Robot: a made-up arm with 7 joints. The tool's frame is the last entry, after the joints.
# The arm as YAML. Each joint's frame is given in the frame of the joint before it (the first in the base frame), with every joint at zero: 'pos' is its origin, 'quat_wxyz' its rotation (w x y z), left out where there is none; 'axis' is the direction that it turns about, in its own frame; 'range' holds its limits. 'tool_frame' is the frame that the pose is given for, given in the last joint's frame.
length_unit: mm
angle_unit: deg
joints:
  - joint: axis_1
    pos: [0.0, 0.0, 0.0]
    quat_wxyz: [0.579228, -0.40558, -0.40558, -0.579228]
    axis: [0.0, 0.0, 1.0]
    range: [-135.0, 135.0]
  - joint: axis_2
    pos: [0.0, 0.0, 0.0]
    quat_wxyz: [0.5, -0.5, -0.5, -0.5]
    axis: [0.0, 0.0, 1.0]
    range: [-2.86, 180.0]
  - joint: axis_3
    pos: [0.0, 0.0, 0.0]
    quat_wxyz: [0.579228, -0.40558, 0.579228, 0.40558]
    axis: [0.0, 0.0, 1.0]
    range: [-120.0, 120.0]
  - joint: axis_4
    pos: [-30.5, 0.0, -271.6]
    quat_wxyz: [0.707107, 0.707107, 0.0, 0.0]
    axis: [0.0, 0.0, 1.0]
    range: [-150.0, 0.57]
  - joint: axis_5
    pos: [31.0, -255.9, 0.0]
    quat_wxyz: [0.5, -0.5, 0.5, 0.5]
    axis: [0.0, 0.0, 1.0]
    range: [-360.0, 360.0]
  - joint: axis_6
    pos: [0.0, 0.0, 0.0]
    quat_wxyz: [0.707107, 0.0, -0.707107, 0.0]
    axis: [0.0, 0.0, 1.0]
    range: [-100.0, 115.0]
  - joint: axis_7
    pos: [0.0, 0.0, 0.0]
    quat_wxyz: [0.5, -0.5, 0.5, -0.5]
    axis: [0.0, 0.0, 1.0]
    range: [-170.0, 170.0]
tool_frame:
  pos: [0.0, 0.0, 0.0]
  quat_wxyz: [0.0, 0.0, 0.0, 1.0]
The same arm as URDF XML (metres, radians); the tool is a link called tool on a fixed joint. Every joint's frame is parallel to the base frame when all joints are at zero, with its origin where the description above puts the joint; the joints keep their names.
<robot name="arm">
<joint name="axis_1" type="revolute"><parent link="base_link"/><child link="link1"/><origin xyz="0 0 0" rpy="0 0 0"/><axis xyz="0 0.9397 0.342"/><limit lower="-2.3562" upper="2.3562"/></joint>
<joint name="axis_2" type="revolute"><parent link="link1"/><child link="link2"/><origin xyz="0 0 0" rpy="0 0 0"/><axis xyz="1 0 0"/><limit lower="-0.0499" upper="3.1416"/></joint>
<joint name="axis_3" type="revolute"><parent link="link2"/><child link="link3"/><origin xyz="0 0 0" rpy="0 0 0"/><axis xyz="0 0 1"/><limit lower="-2.0944" upper="2.0944"/></joint>
<joint name="axis_4" type="revolute"><parent link="link3"/><child link="link4"/><origin xyz="0.0305 0 -0.2716" rpy="0 0 0"/><axis xyz="0 1 0"/><limit lower="-2.618" upper="0.0099"/></joint>
<joint name="axis_5" type="revolute"><parent link="link4"/><child link="link5"/><origin xyz="-0.031 0 -0.2559" rpy="0 0 0"/><axis xyz="0 0 1"/><limit lower="-6.2832" upper="6.2832"/></joint>
<joint name="axis_6" type="revolute"><parent link="link5"/><child link="link6"/><origin xyz="0 0 0" rpy="0 0 0"/><axis xyz="0 1 0"/><limit lower="-1.7453" upper="2.0071"/></joint>
<joint name="axis_7" type="revolute"><parent link="link6"/><child link="link7"/><origin xyz="0 0 0" rpy="0 0 0"/><axis xyz="0 0 1"/><limit lower="-2.9671" upper="2.9671"/></joint>
<joint name="tool_joint" type="fixed"><parent link="link7"/><child link="tool"/><origin xyz="0 0 0" rpy="0 0 0"/></joint>
<link name="base_link"/>
<link name="link1"/>
<link name="link2"/>
<link name="link3"/>
<link name="link4"/>
<link name="link5"/>
<link name="link6"/>
<link name="link7"/>
<link name="tool"/>
</robot>

